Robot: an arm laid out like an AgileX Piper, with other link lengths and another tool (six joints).
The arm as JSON. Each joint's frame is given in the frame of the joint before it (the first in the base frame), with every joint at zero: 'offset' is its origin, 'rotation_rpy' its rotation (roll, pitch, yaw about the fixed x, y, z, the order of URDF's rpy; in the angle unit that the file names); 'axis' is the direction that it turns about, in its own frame. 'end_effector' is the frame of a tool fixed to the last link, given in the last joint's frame.
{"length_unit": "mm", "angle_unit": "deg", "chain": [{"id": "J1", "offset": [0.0, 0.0, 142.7], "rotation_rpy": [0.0, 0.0, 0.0], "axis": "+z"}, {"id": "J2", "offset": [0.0, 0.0, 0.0], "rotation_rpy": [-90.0, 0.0, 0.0], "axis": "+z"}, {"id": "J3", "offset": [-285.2, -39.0, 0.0], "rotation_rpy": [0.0, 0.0, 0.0], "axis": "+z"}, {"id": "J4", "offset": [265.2, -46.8, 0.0], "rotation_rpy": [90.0, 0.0, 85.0], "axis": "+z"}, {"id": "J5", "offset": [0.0, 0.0, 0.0], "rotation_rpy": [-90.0, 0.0, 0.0], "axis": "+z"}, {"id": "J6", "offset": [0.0, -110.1, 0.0], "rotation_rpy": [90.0, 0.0, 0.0], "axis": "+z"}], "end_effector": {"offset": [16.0, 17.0, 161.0], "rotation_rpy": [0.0, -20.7, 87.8]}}
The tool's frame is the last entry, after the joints.
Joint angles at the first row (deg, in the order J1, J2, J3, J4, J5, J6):
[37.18 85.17 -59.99 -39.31 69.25 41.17]
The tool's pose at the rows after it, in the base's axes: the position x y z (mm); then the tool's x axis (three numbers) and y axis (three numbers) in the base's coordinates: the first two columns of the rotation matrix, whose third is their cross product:
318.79 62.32 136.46 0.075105 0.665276 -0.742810 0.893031 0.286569 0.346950
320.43 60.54 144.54 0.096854 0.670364 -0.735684 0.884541 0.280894 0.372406
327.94 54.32 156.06 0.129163 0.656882 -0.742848 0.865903 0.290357 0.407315
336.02 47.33 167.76 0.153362 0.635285 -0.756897 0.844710 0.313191 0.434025
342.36 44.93 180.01 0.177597 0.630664 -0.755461 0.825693 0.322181 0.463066
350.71 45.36 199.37 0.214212 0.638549 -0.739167 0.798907 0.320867 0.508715
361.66 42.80 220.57 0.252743 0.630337 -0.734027 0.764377 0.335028 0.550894
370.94 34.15 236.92 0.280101 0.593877 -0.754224 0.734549 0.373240 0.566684
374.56 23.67 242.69 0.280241 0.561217 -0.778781 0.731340 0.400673 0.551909
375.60 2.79 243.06 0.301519 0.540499 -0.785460 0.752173 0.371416 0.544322
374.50 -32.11 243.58 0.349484 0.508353 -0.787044 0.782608 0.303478 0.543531
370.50 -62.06 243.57 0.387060 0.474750 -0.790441 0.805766 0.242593 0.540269
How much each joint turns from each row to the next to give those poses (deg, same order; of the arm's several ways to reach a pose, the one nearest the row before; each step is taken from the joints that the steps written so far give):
[0.00 -1.50 0.00 -0.07 0.00 0.00]
[0.00 -1.29 0.00 -0.64 0.11 0.42]
[0.00 -0.95 0.00 -2.66 -0.01 0.81]
[0.00 -0.69 0.00 -3.03 0.01 0.25]
[0.00 -0.80 -0.60 -1.72 0.00 0.09]
[0.00 -1.05 -1.75 -1.40 0.11 0.00]
[0.00 -0.60 -1.64 -2.75 0.00 0.00]
[-0.11 -0.21 -0.38 -3.97 0.08 -0.35]
[-1.02 0.00 0.00 -1.69 0.01 -1.74]
[-3.19 0.00 -0.02 -0.06 -0.11 -0.81]
[-5.28 0.00 0.00 -0.15 0.00 -0.09]
[-4.44 0.11 0.00 -0.17 0.23 -0.03]

